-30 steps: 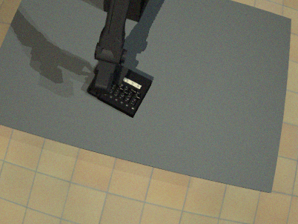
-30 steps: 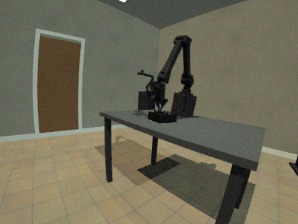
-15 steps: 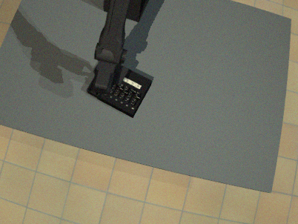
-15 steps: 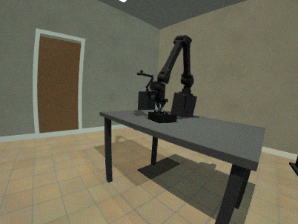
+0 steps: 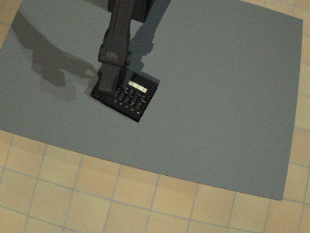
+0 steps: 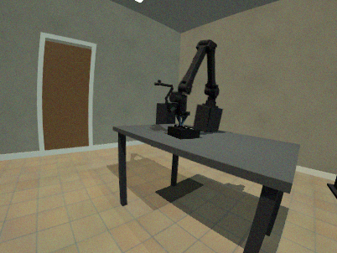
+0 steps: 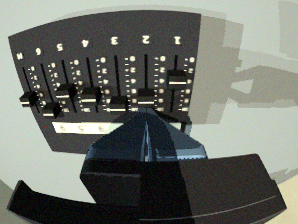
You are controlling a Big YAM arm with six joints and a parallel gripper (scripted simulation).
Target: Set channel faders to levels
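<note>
Now: hand 30 mm to the right of the fader cap 4 and 30 mm short of it. From my hand the other things lie so: fader cap 1: 30 mm to the right, 20 mm ahead; then master fader cap: 100 mm to the left, 60 mm ahead; then fader cap 5: 50 mm to the left, 50 mm ahead.
</note>
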